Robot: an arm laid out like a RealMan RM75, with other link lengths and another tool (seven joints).
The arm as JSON. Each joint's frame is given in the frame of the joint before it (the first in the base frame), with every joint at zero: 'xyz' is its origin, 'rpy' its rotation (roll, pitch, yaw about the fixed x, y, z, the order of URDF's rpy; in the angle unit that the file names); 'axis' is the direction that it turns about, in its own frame. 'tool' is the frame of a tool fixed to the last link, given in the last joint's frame.
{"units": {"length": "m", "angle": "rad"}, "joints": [
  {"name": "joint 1", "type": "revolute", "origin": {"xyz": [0.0, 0.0, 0.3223], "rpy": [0.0, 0.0, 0.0]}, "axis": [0.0, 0.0, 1.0]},
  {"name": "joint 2", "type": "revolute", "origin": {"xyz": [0.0, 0.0, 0.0], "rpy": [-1.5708, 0.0, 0.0]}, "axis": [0.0, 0.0, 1.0]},
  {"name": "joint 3", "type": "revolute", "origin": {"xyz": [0.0, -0.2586, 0.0], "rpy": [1.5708, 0.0, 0.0]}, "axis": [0.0, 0.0, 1.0]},
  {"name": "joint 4", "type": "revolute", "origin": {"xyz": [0.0, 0.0, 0.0], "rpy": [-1.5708, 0.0, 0.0]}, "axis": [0.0, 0.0, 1.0]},
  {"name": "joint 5", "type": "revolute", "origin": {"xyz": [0.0, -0.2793, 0.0], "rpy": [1.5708, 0.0, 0.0]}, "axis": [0.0, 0.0, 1.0]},
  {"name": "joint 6", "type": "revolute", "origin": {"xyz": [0.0, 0.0, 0.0], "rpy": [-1.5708, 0.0, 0.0]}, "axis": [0.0, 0.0, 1.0]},
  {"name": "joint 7", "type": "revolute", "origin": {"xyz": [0.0, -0.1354, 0.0], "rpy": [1.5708, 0.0, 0.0]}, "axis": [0.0, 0.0, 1.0]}
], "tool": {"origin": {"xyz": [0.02, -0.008, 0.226], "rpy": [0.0, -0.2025, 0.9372]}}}
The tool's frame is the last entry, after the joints.
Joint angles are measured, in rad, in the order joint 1, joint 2, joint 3, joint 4, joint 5, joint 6, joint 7. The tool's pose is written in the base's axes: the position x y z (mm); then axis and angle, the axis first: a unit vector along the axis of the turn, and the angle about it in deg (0 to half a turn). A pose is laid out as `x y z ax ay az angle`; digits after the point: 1 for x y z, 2 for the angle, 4 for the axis.
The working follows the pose.
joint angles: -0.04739, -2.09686, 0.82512, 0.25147, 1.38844, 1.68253, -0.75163
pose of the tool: -300.4 353.1 -49.0 -0.9856 0.0879 -0.1445 121.93
Where each joint sits with the arm in this pose, in the base's axes (m; each line is computed from the numbers above, not from the rounded line before):
joint 1: 0.0000 0.0000 0.3223
joint 2: 0.0000 0.0000 0.3223
joint 3: -0.2234 0.0106 0.1924
joint 4: -0.2234 0.0106 0.1924
joint 5: -0.4783 0.0738 0.0974
joint 6: -0.4783 0.0738 0.0974
joint 7: -0.4135 0.1752 0.0354
the tool: -0.3004 0.3531 -0.0490

